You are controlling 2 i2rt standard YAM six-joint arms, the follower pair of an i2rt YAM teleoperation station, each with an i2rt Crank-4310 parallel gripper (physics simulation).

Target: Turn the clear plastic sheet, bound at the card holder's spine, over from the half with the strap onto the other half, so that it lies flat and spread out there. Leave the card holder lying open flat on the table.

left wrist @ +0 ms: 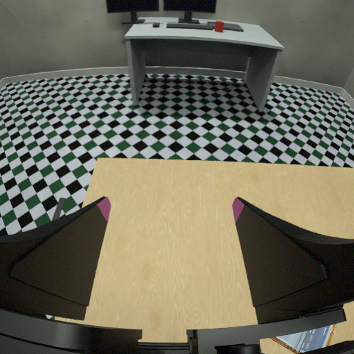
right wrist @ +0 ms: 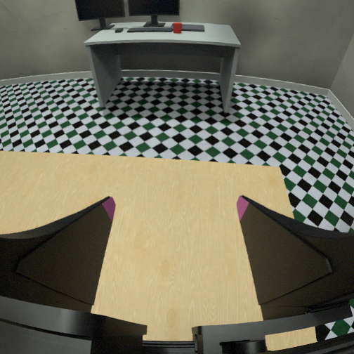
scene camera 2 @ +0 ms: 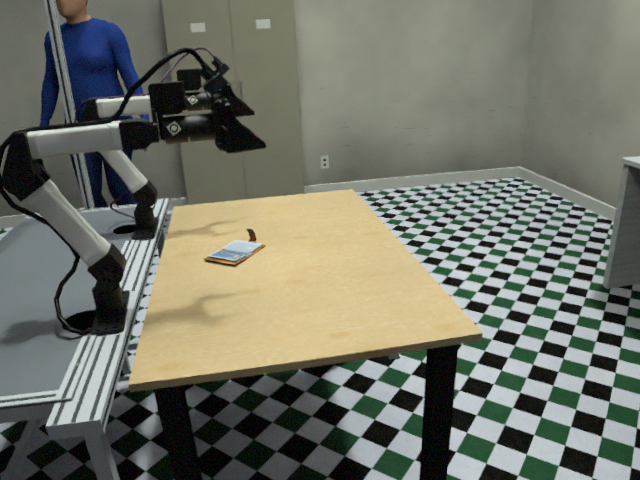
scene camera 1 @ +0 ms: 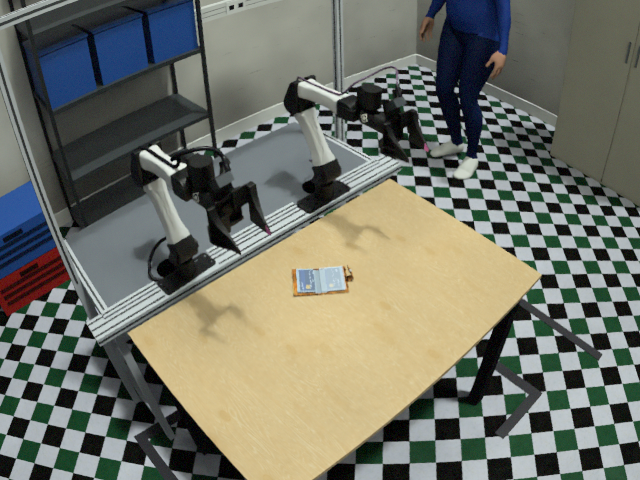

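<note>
The card holder (scene camera 1: pixel 305 281) (scene camera 2: pixel 225 254) (left wrist: pixel 306 341) lies open flat on the table, with an orange-brown edge and blue printed halves. Its strap (scene camera 1: pixel 349 273) (scene camera 2: pixel 251 235) sticks out past the right half in scene camera 1 and curls up. The clear plastic sheet (scene camera 1: pixel 336 279) (scene camera 2: pixel 244 246) makes the strap half look paler and appears to lie flat on it, up to the spine. In the left wrist view part of the holder shows at the bottom right. My left gripper (scene camera 1: pixel 416 154) (scene camera 2: pixel 252 112) (left wrist: pixel 171 200) and right gripper (scene camera 1: pixel 253 242) (scene camera 2: pixel 264 146) (right wrist: pixel 176 199) are open and empty, high up and away from the holder.
The wooden table (scene camera 1: pixel 320 372) (scene camera 2: pixel 310 310) stands against the metal frame (scene camera 1: pixel 279 222) that carries both arms. A shelf rack (scene camera 1: pixel 207 98) with blue boxes (scene camera 1: pixel 118 49) stands behind the arms. A person (scene camera 1: pixel 467 77) stands beyond the left arm. A desk (left wrist: pixel 200 36) (right wrist: pixel 165 37) stands across the room.
</note>
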